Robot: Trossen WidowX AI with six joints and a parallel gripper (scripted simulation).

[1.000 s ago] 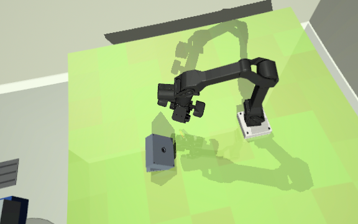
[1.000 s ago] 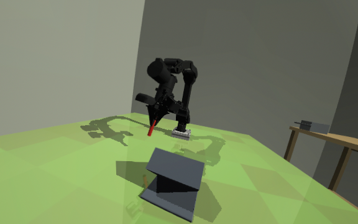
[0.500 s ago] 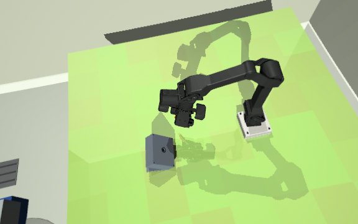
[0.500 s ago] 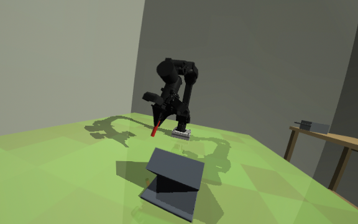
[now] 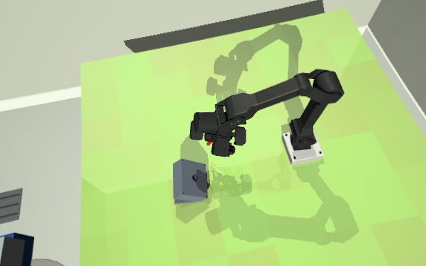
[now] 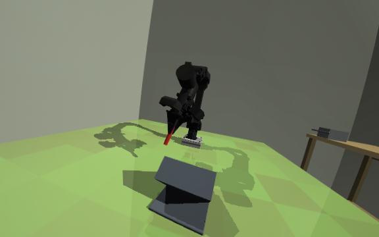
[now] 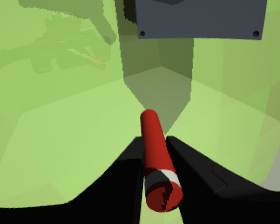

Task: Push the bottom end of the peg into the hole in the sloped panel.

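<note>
Now: the grey sloped panel 110 mm to the left of my gripper tip, 90 mm ahead of it and 80 mm below it. The rest, counted from my gripper tip: red round peg: 20 mm above, 10 mm behind.
</note>
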